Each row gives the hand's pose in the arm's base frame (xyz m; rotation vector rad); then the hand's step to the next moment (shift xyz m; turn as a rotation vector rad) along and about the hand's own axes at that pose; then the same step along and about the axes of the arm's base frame.
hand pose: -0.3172 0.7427 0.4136 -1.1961 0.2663 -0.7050
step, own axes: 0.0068 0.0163 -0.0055 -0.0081 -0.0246 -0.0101
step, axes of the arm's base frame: 0.0080 -0.0054 -0.0158 -0.0204 -0.0071 0.0174
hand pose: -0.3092 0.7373 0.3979 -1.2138 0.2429 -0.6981
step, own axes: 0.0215 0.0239 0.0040 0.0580 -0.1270 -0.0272
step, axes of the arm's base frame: 0.0273 -0.0059 -0.0164 -0.0156 -0.0785 0.1176
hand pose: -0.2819 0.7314 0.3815 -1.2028 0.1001 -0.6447
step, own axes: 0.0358 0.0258 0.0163 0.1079 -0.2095 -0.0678
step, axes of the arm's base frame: 0.0464 0.0005 -0.0075 -0.0249 -0.1549 0.1885
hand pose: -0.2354 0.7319 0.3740 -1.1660 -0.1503 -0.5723
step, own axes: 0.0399 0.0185 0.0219 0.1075 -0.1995 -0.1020
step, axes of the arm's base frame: 0.0470 0.0108 0.0095 -0.0264 -0.1828 0.1663
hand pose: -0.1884 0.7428 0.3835 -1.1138 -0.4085 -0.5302
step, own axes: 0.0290 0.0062 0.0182 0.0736 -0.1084 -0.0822
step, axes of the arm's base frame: 0.0262 0.0132 0.0188 -0.0008 -0.1269 0.0884
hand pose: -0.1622 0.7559 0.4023 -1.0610 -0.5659 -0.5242
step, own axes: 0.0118 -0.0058 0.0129 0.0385 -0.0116 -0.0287
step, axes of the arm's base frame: 0.0027 0.0080 0.0164 0.0262 -0.0356 0.0221
